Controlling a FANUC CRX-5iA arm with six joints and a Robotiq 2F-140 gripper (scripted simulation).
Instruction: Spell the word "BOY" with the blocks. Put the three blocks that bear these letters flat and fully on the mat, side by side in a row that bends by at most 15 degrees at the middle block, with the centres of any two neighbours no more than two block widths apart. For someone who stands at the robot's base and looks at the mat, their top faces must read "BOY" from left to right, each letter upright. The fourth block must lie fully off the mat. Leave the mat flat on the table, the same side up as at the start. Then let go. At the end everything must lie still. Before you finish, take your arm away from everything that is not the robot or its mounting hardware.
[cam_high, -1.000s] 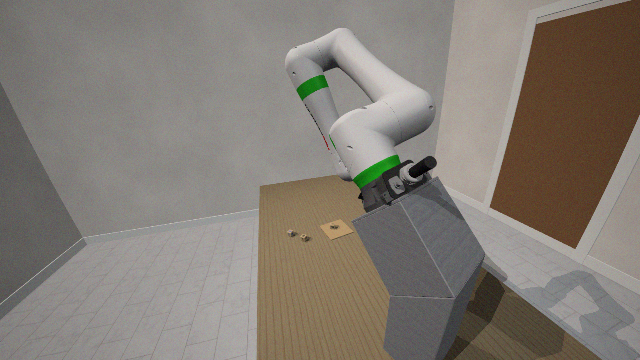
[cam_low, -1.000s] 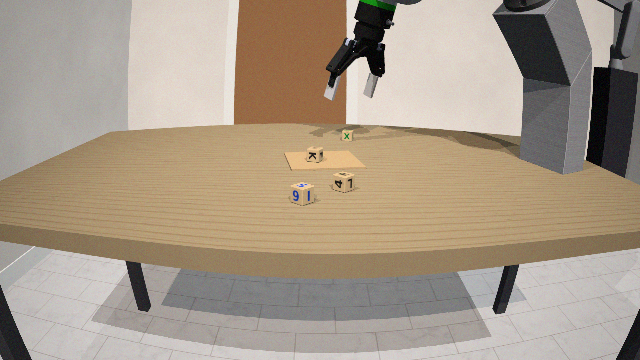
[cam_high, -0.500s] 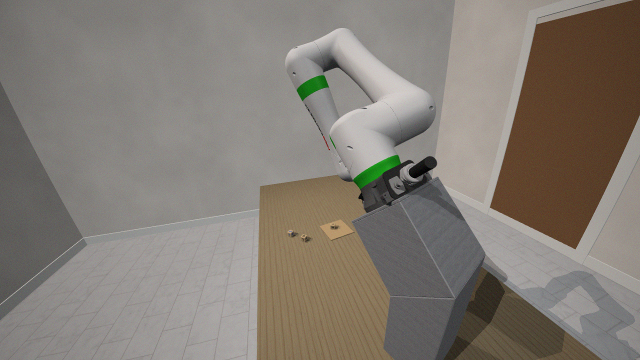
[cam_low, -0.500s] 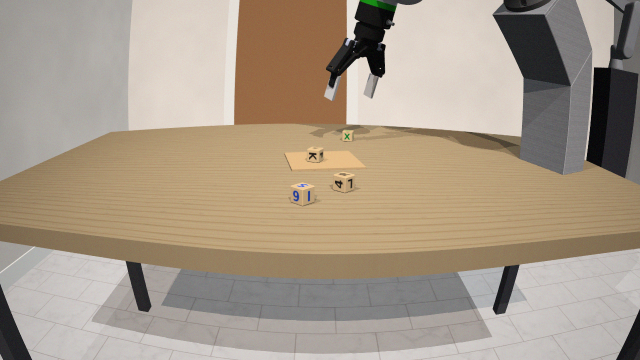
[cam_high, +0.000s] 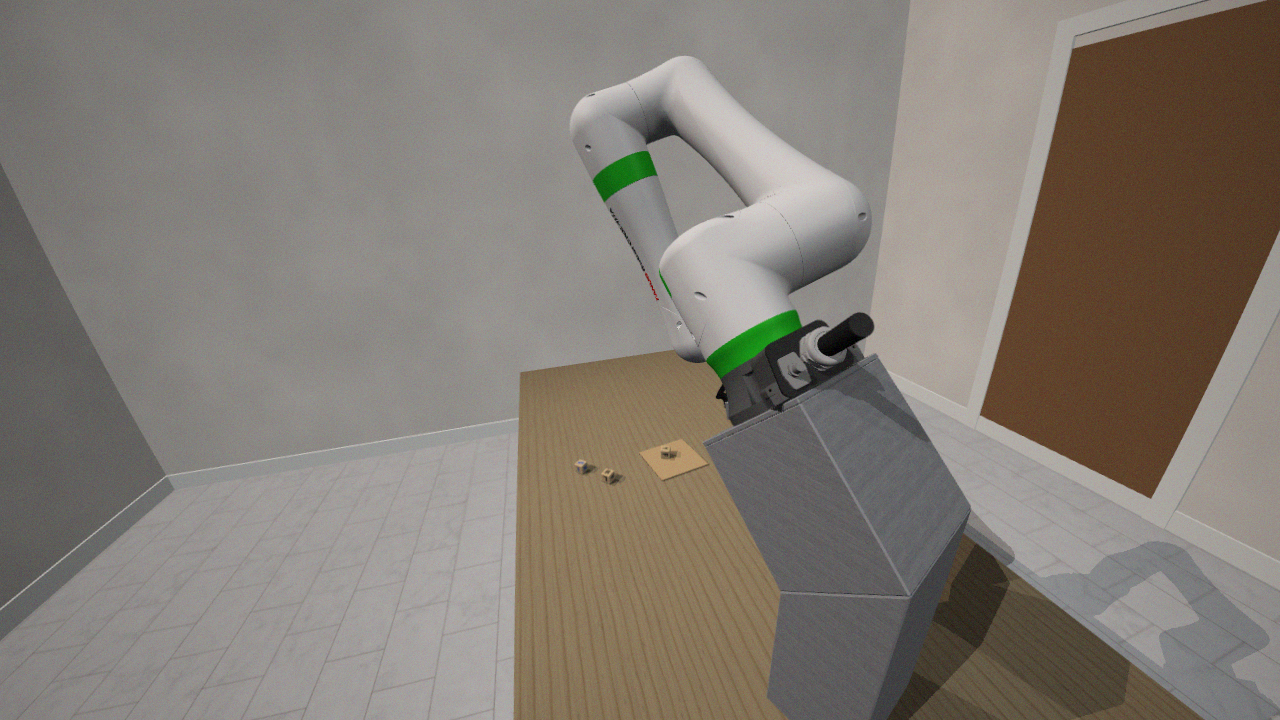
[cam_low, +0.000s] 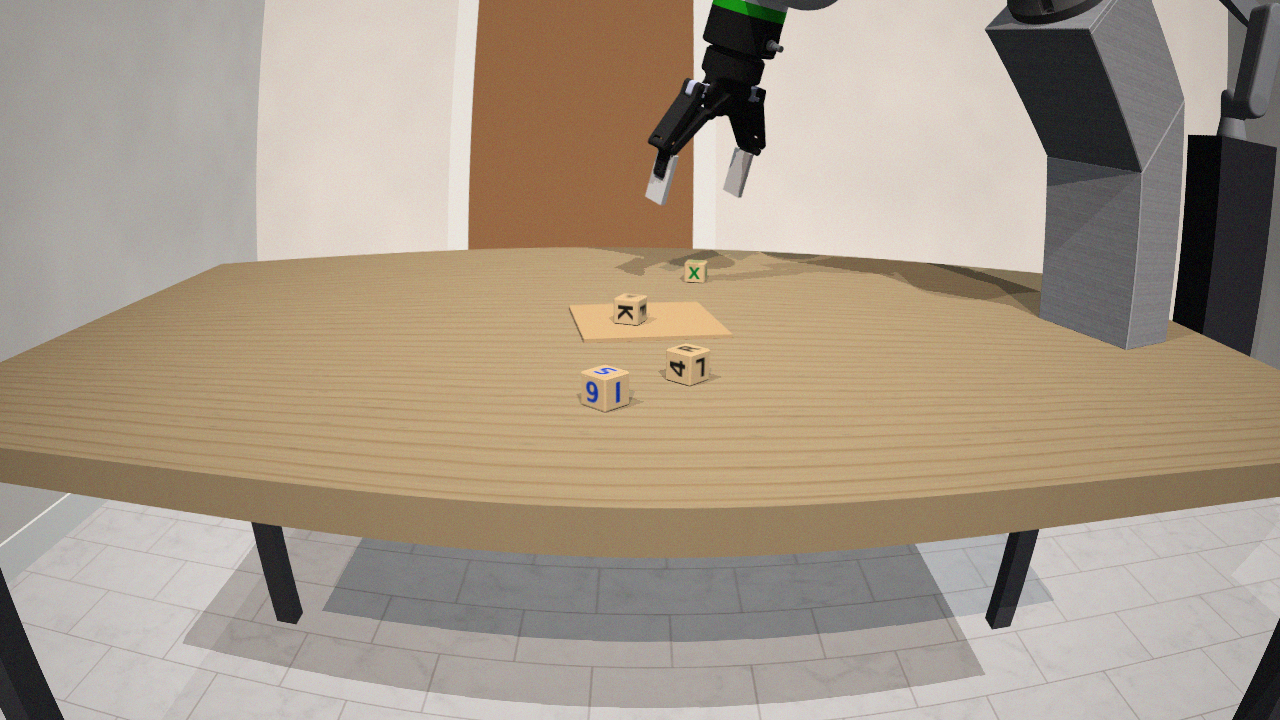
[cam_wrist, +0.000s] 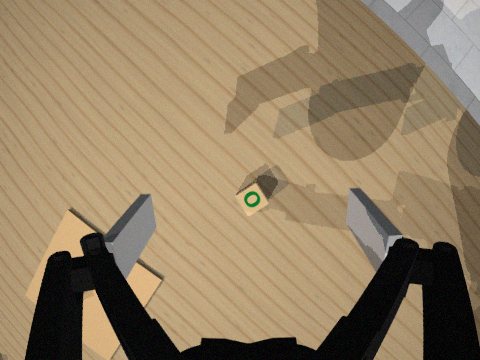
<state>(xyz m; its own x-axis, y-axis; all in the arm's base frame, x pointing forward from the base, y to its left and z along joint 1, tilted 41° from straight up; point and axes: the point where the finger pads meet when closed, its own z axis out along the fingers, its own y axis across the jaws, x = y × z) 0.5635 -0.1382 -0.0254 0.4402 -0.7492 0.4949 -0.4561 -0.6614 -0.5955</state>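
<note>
My hand is 47 cm to the right of the block, 11 cm above it and 1 cm short of it. From my hand the other things lie so: tan mat 22 cm to the left, 12 cm below, 2 cm ahead.
</note>
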